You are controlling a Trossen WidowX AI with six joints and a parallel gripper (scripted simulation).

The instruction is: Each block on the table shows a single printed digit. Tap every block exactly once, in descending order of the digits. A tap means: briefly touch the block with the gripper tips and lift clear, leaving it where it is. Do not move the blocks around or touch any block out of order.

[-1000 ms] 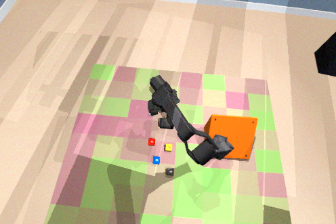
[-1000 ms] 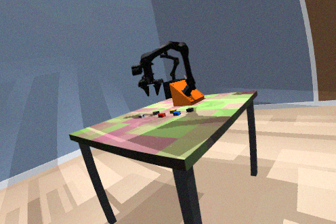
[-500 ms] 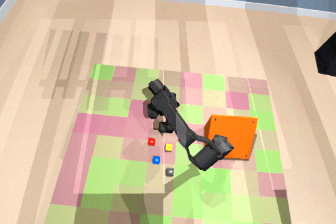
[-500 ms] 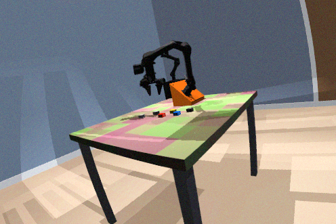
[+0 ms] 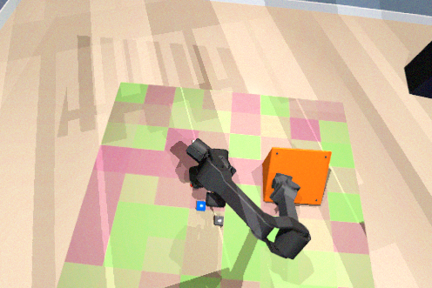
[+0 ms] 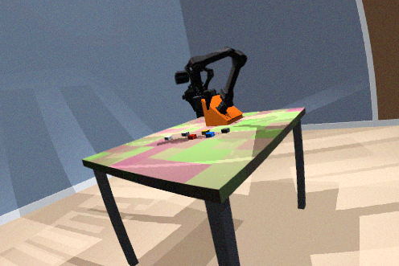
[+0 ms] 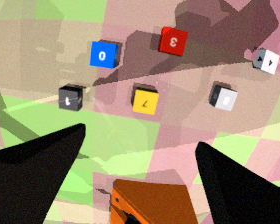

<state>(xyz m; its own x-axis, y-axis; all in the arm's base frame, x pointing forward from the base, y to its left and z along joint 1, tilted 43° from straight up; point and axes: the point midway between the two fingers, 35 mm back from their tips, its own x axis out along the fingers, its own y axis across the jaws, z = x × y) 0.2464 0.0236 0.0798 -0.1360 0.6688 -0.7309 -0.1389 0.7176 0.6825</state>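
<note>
My gripper tip is 13 cm to the left of the grey block, 12 cm above it and 4 cm short of it. Also, from my gripper tip: yellow block 12 cm below, 1 cm to the right, 1 cm behind; red block 12 cm below, 8 cm ahead, 2 cm to the right; blue block 12 cm below, 7 cm to the left, 4 cm ahead.
</note>
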